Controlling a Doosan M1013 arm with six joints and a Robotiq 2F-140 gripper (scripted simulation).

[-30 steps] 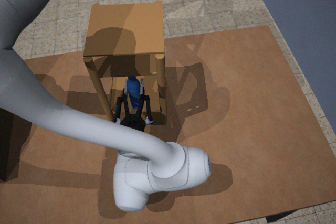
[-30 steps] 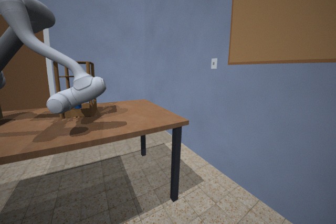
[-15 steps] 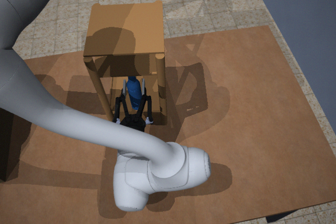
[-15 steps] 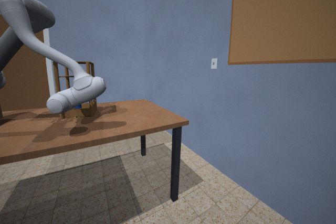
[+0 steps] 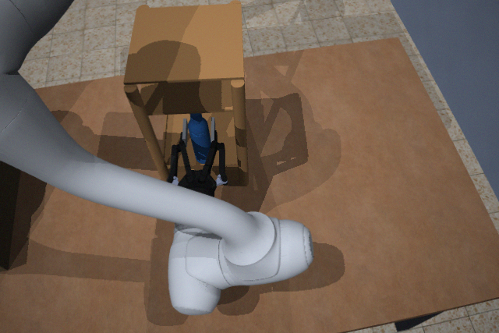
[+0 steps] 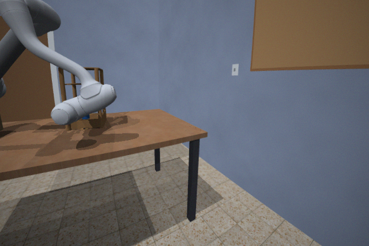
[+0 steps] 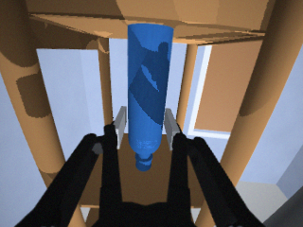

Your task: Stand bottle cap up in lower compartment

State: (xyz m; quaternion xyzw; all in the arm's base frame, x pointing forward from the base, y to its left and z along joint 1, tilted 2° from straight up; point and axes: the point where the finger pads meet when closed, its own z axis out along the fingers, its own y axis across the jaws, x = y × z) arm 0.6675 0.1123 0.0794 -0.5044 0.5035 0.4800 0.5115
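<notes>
The blue bottle is 1 cm above my hand. Also, from my hand: wooden shelving unit 6 cm to the left, 3 cm above.
</notes>
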